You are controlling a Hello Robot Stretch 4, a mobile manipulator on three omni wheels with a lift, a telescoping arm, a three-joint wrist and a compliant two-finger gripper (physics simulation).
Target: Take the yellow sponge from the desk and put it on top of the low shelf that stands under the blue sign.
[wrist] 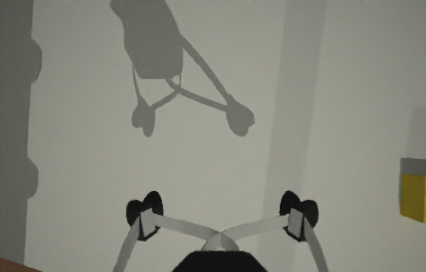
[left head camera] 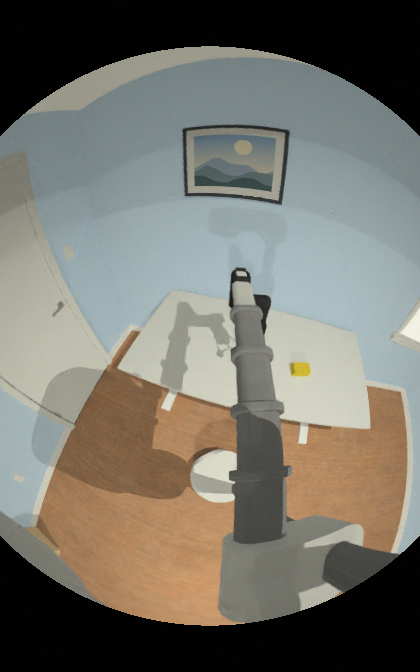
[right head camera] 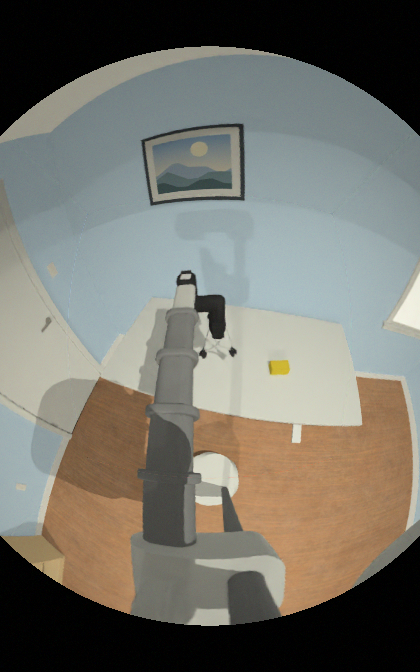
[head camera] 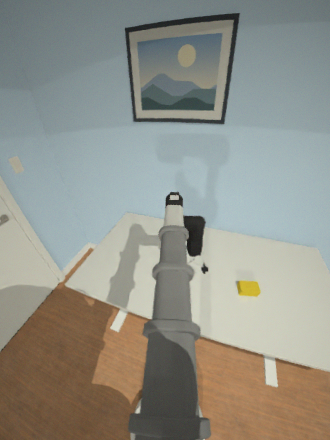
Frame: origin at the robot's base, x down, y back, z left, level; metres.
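Seen in the pictures: gripper, between the fingertips: [wrist: 221,206].
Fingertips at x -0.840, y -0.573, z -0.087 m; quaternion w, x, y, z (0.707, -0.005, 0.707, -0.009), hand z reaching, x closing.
A point is followed by its place in that frame.
The yellow sponge [head camera: 249,288] @(z -0.406, x -0.737, y -0.548 m) [left head camera: 300,369] [right head camera: 279,367] lies on the right half of the white desk [head camera: 290,320] @(z -0.581, x -0.692, y -0.400 m) [left head camera: 335,400] [right head camera: 325,400]. In the wrist view part of the sponge [wrist: 413,197] @(z -0.362, x -0.718, y -0.563 m) shows at the right edge, over the desk top [wrist: 350,125] @(z -0.287, x -0.692, y -0.668 m). My gripper [right head camera: 218,352] [wrist: 221,206] @(z -0.087, x -0.840, y -0.573 m) points down above the desk, to the left of the sponge. Its fingers stand wide apart with nothing between them. In the head view and the left head view the arm hides much of it. The low shelf and the blue sign do not show in these views.
A framed mountain picture [head camera: 182,70] @(z -0.033, x -1.664, y -1.169 m) [left head camera: 236,164] [right head camera: 195,165] hangs on the wall behind the desk. A round white object [left head camera: 212,475] [right head camera: 217,472] stands on the floor before the desk. A door [left head camera: 30,300] is at the left. A wooden box-like piece [right head camera: 35,550] shows at the lower left.
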